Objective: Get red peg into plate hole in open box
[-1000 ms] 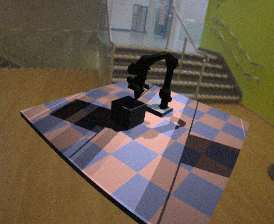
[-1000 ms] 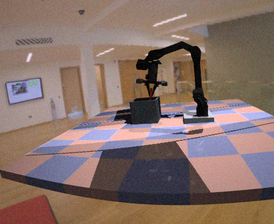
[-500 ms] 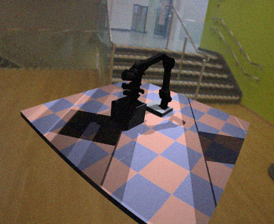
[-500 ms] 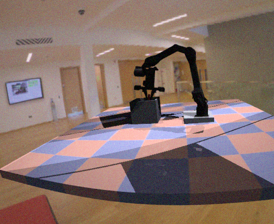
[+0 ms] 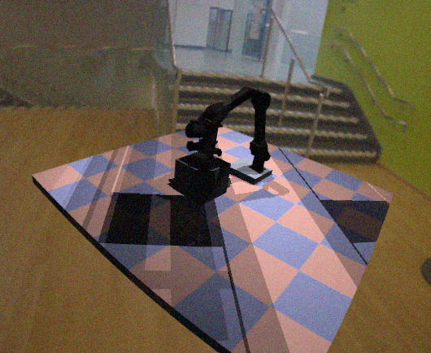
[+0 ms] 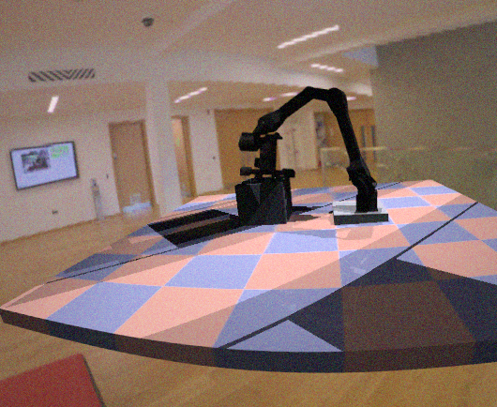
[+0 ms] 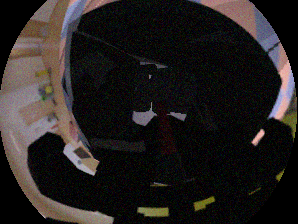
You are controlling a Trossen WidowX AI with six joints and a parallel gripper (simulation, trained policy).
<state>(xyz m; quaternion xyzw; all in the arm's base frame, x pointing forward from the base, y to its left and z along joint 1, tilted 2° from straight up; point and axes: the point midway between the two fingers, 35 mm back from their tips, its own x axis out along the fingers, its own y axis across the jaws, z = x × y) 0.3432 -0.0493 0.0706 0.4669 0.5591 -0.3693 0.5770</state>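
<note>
Now: gripper tip 1 cm below the red peg. Also, from my gripper tip: grey plate: 1 cm to the right, 3 cm below.
</note>
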